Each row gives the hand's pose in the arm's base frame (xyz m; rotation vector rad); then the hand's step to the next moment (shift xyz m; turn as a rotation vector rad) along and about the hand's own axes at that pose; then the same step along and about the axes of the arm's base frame.
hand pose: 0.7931 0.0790 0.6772 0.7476 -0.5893 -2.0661
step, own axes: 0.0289 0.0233 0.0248 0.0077 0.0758 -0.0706
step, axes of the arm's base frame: -0.0178 -0.0332 0.0240 0.0869 -0.0568 -0.0041
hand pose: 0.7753 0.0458 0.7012 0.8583 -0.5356 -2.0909
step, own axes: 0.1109 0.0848 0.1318 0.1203 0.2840 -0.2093
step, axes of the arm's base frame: -0.1027 -0.1287 0.0988 0.2439 -0.2816 -0.0137
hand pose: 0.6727 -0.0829 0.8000 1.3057 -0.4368 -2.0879
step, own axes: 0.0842 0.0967 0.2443 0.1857 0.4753 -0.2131
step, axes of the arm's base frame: -0.2111 -0.1401 0.1091 0.2910 -0.4676 0.0500
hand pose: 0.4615 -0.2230 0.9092 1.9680 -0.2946 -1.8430
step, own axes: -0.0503 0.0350 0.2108 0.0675 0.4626 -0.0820
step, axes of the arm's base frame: -0.2082 -0.0432 0.0547 0.1486 -0.4262 0.1467
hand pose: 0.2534 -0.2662 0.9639 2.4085 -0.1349 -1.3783
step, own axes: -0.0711 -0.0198 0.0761 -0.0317 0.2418 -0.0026
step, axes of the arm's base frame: -0.1034 0.0168 0.0160 0.0087 -0.2161 0.1128
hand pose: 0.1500 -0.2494 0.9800 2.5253 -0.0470 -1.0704
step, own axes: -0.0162 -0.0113 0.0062 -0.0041 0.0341 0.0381
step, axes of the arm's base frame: -0.0171 0.0112 0.0030 -0.0253 -0.0438 -0.0085
